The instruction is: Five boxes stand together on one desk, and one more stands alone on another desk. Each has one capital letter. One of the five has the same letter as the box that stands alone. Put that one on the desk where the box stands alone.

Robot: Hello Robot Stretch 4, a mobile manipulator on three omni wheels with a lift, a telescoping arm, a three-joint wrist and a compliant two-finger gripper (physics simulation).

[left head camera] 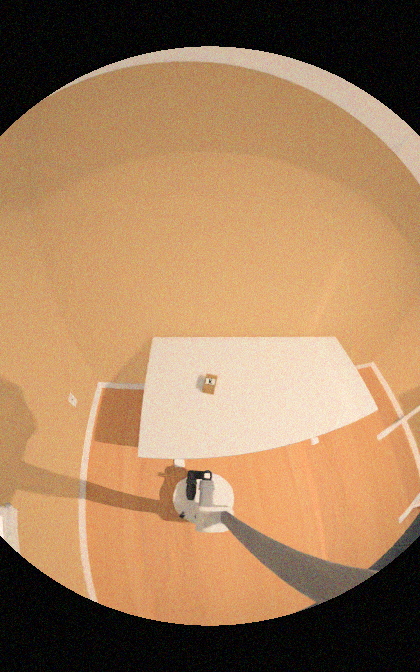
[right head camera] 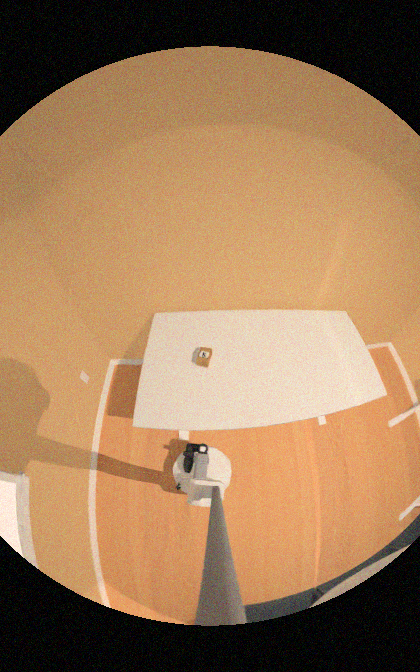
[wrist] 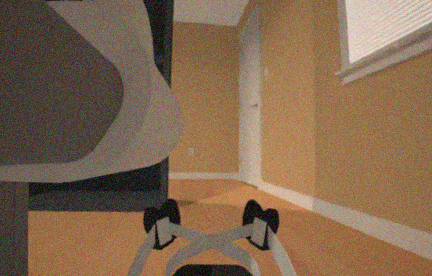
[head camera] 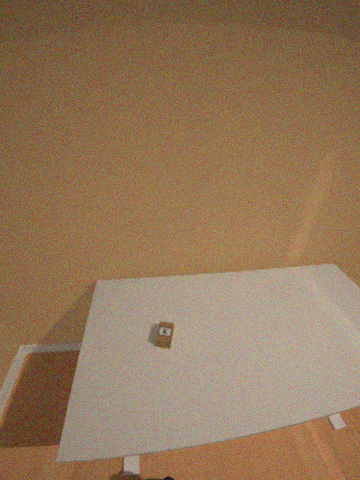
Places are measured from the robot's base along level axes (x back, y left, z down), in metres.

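Pixels of known places: gripper, fingertip midpoint: (wrist: 211,215).
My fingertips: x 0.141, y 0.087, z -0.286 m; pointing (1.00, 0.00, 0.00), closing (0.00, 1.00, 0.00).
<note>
For each thing: its top centre in the pictures, then the offset to it from my fingertips. "spot": a spot on its surface instead. Level surfaces: height alone.
- small brown box, middle of its top: (head camera: 165,331) dy -0.064, dx -0.751, dz -0.458 m
- white desk, its level: dz -0.407 m
- window, surface spot: (wrist: 387,30) spot: dy +0.769, dx +0.762, dz -0.608 m
A small brown box (head camera: 164,342) (left head camera: 209,389) (right head camera: 203,362) stands alone on a white desk (head camera: 240,350) (left head camera: 270,390) (right head camera: 270,370), left of the desk's middle. A white label on it bears a black letter that reads as K. My gripper (wrist: 211,215) is open in the wrist view, its two black fingertips wide apart with floor showing between them. In the two side head views my folded wrist is over the round base, in front of the desk's near left edge. The group of five boxes does not show in these views.
A wall stands right behind the desk. White desk feet (head camera: 131,464) (head camera: 337,421) stick out below its front edge. More white legs (left head camera: 397,423) (right head camera: 404,415) stand at the far right. In the wrist view are a dark cabinet (wrist: 100,200), a door (wrist: 250,100) and a window (wrist: 387,30).
</note>
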